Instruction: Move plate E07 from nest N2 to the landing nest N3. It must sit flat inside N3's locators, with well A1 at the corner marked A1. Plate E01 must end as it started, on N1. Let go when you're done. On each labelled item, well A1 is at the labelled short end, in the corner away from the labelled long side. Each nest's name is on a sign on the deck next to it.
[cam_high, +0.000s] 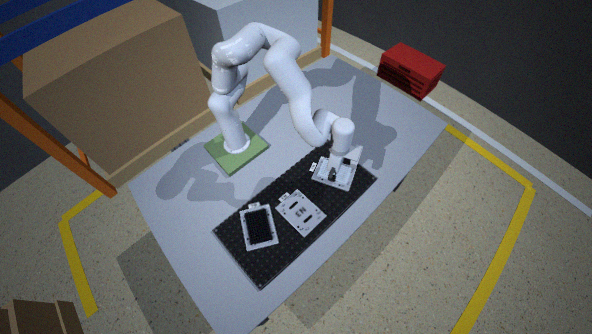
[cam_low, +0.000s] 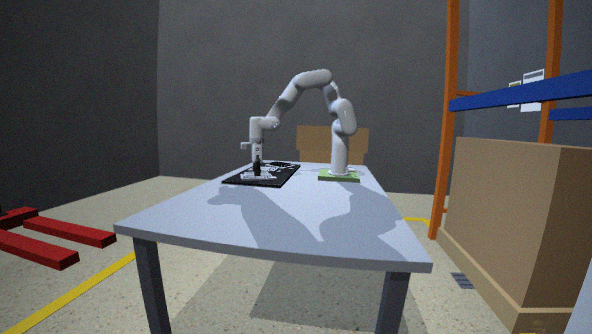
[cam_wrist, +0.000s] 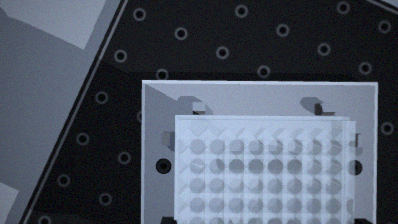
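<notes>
The white well plate is 1 cm below my hand. Round my hand: nest N2 (2 cm below); black well plate (2 cm behind, 39 cm to the right, 1 cm below); nest N3 (4 cm ahead, 22 cm to the right, 2 cm below).
</notes>
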